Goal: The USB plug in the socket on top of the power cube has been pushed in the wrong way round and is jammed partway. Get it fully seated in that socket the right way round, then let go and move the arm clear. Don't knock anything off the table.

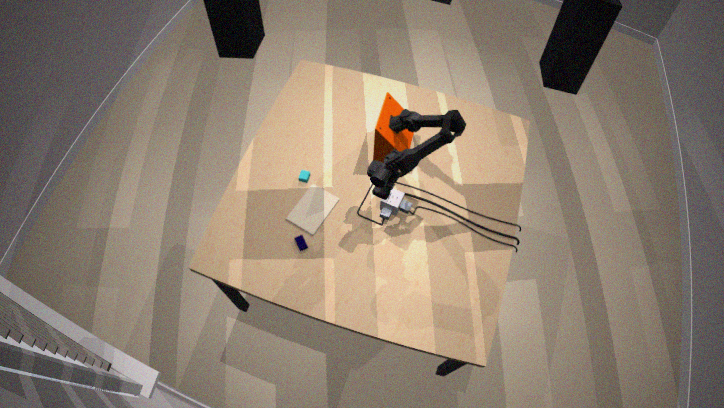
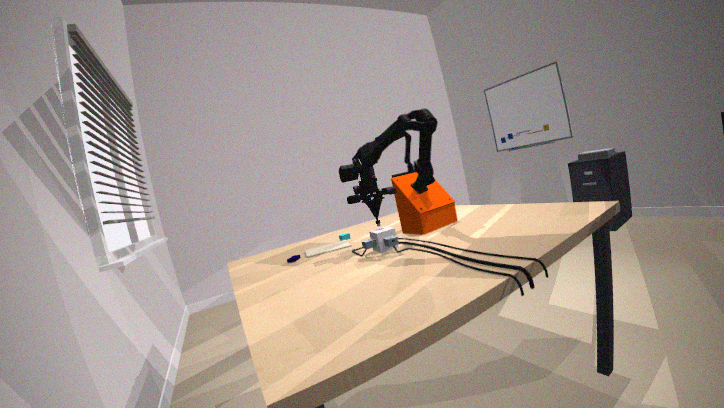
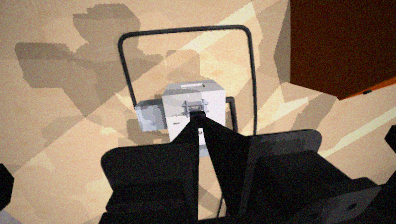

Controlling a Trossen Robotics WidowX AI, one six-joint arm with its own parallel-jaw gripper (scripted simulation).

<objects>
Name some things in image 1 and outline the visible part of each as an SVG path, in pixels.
A pale flat sheet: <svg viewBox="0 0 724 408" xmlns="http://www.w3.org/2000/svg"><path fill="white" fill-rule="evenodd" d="M311 184L304 196L286 217L286 220L314 235L340 198Z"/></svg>
</objects>
